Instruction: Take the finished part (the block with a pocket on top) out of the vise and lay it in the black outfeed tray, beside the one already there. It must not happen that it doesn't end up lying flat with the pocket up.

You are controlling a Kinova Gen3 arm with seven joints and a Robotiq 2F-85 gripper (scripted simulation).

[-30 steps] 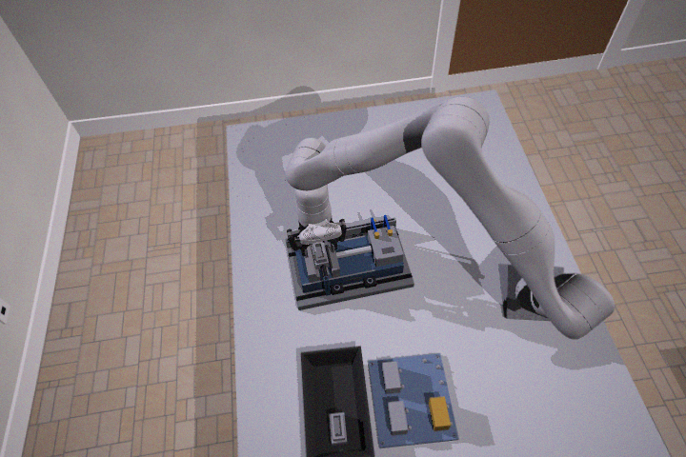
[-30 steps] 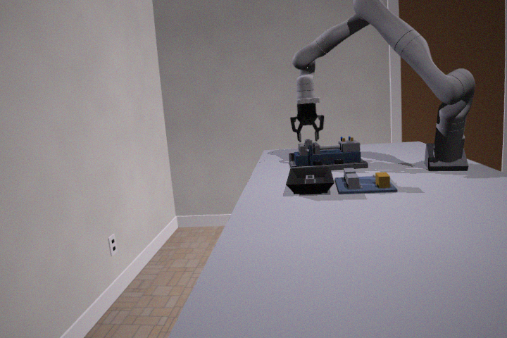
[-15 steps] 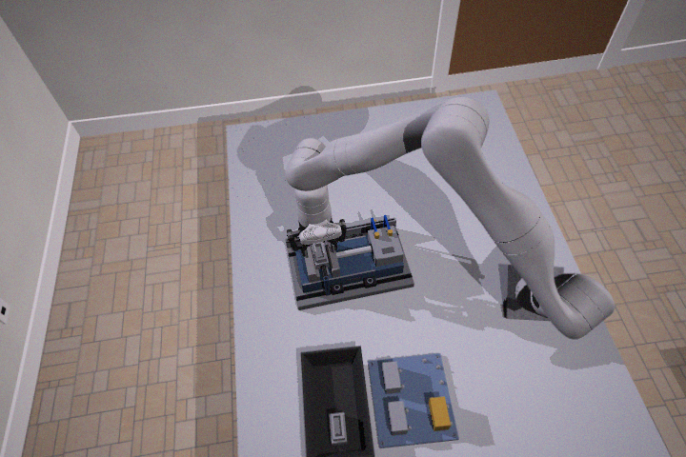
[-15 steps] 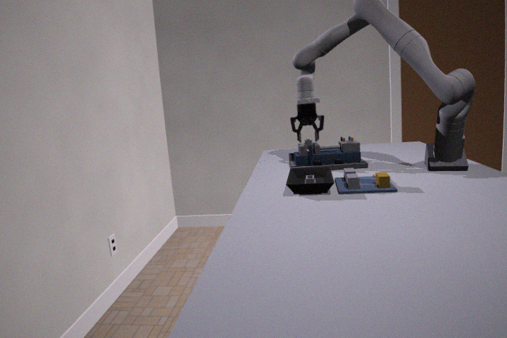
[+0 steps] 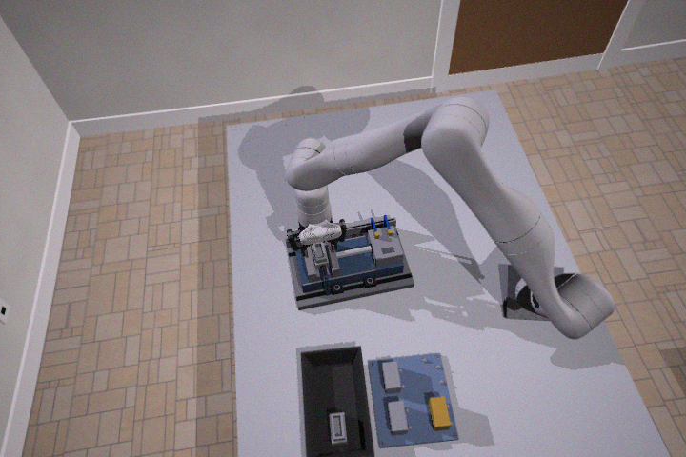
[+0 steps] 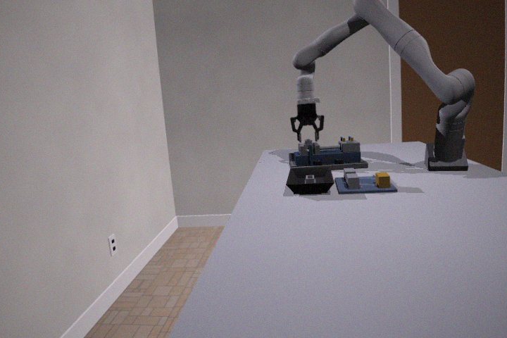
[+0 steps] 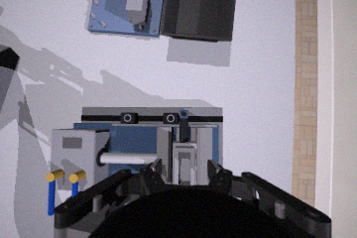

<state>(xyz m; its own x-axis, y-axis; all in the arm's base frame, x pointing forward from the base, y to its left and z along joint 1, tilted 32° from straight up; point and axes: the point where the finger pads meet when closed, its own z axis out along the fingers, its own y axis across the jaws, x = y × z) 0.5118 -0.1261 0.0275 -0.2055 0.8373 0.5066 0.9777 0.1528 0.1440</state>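
Right now the blue vise is 8 cm below my hand, 7 cm behind it and 1 cm to the right of it. Also, from my hand: yellow block 37 cm to the left, 26 cm behind, 9 cm below; blue fixture plate 33 cm to the left, 21 cm behind, 12 cm below.
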